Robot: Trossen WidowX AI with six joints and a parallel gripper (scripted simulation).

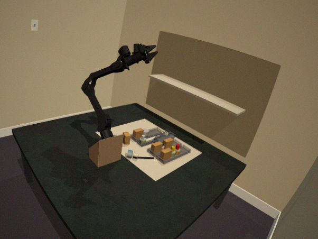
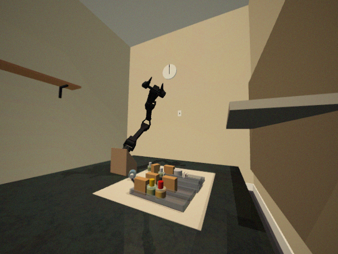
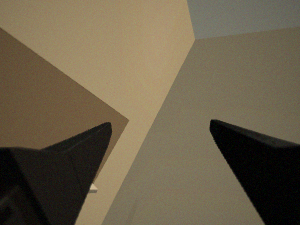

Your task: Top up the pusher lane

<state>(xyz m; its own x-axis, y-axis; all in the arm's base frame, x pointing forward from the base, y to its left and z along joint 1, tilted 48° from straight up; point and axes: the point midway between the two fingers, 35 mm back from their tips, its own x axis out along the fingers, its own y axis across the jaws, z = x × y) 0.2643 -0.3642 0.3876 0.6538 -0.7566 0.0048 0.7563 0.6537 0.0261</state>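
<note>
The grey cylinder is 67 cm below my gripper tip, 13 cm ahead of it and 9 cm to the left of it. Round my gripper tip: wall shelf 55 cm ahead, 33 cm below, 1 cm to the left; then black pen 69 cm below, 13 cm to the right, 7 cm behind.
</note>
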